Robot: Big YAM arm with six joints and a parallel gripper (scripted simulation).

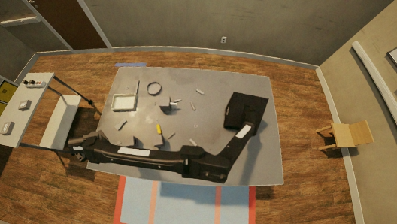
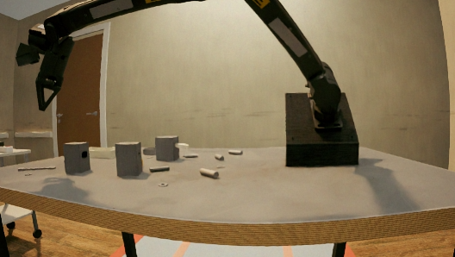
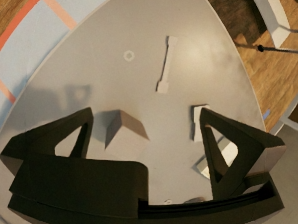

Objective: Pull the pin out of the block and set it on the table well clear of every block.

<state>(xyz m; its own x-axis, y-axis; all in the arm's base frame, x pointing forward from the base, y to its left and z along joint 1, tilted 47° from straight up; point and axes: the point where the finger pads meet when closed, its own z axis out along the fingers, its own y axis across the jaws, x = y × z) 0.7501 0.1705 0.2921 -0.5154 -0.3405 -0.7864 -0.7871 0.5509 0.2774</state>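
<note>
My hand is 360 mm to the left of the white pin, 260 mm past it and 140 mm above it. From my hand the other things lie so: white tray (340 mm to the right, 180 mm below, 110 mm ahead).
</note>
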